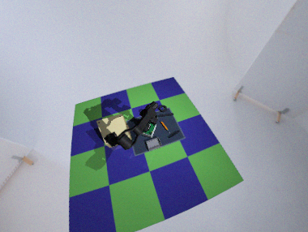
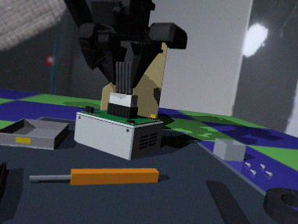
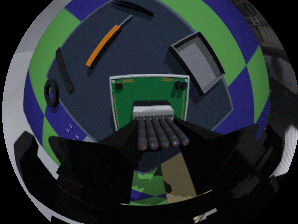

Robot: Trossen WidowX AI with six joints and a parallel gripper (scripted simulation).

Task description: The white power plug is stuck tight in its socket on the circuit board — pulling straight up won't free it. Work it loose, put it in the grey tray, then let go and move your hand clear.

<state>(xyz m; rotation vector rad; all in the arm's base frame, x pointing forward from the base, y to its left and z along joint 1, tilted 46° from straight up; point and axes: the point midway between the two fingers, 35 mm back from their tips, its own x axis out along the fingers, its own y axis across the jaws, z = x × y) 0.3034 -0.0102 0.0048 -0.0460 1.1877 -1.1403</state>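
Right now the white power plug is 2 cm below my gripper tip. From my gripper tip the other things lie so: black bar: 22 cm ahead, 10 cm to the left, 10 cm below; then dark mat: 10 cm below, 5 cm ahead.
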